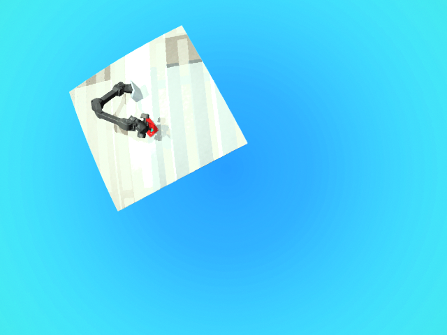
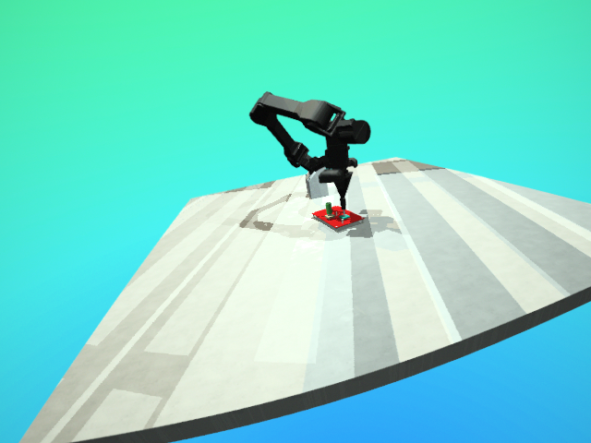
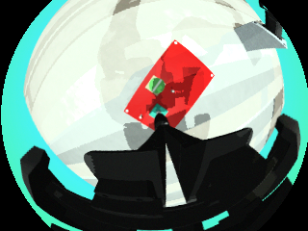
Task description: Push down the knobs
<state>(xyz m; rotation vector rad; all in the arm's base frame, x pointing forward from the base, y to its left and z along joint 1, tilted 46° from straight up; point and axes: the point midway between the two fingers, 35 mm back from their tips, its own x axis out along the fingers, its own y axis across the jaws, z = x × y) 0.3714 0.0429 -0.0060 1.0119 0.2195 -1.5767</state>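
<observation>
The green knob is 40 mm to the right of my gripper tip, 30 mm below it and 20 mm behind it. From my gripper tip the other things lie so: black knob (10 mm below).
</observation>
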